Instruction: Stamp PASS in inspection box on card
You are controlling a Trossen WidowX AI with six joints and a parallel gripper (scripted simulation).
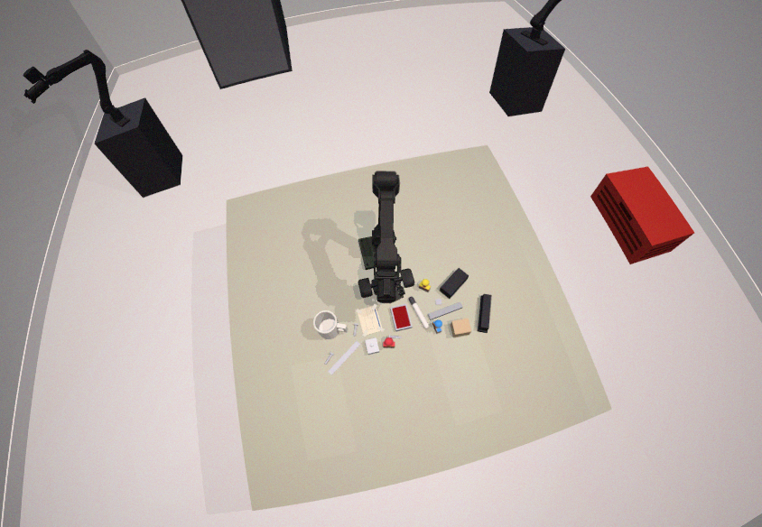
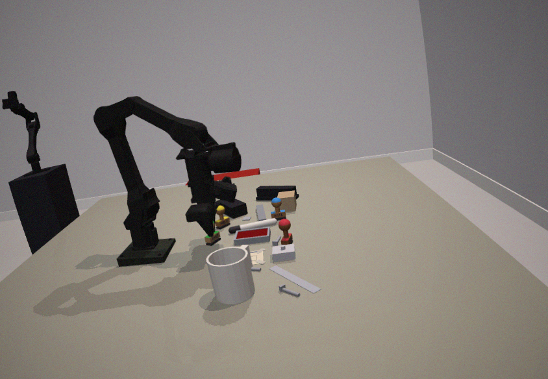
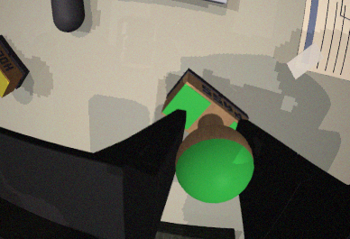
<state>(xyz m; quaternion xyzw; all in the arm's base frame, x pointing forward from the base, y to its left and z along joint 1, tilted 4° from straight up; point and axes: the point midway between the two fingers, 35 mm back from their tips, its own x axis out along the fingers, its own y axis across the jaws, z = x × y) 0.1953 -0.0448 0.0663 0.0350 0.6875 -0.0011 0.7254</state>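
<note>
My gripper tip is now 10 cm short of the ink pad, 3 cm above it and 2 cm to the right of it. Also, from my gripper tip: white marker: 9 cm to the left, 8 cm ahead, 3 cm below; green-knobbed PASS stamp: right at my gripper tip; cream card: 9 cm to the right, 7 cm ahead, 4 cm below.
</note>
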